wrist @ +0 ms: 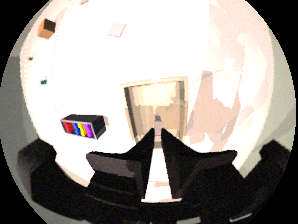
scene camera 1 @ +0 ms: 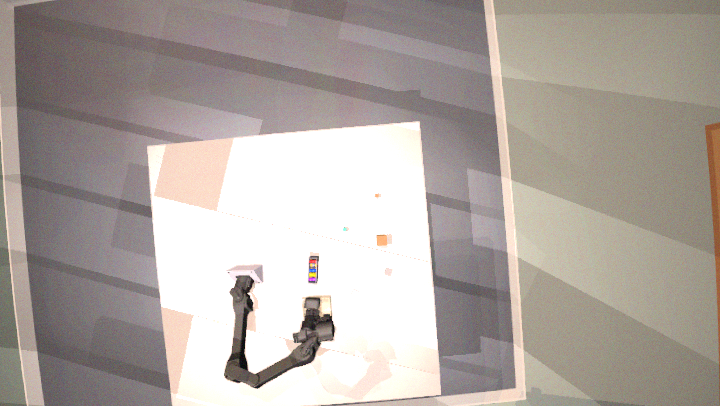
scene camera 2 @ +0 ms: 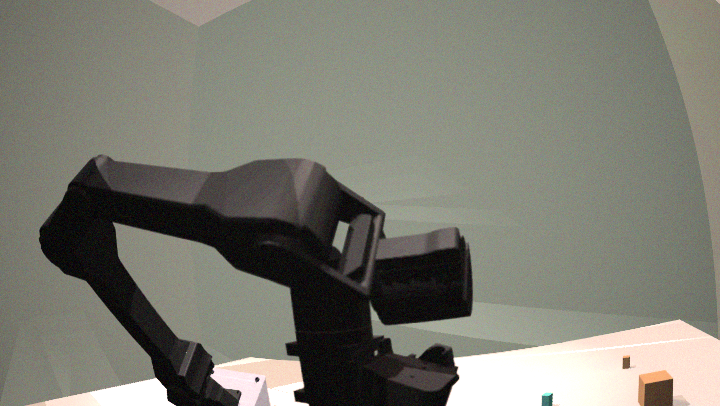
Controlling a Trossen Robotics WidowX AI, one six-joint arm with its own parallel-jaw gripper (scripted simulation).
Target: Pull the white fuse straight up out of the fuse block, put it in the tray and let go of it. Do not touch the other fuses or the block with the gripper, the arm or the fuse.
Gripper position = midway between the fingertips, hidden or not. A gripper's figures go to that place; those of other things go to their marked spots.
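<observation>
Distances from the lens: my gripper (wrist: pixel 157 130), 0.10 m from the lens; a tan tray (wrist: pixel 143 99), 0.14 m from the lens.
</observation>
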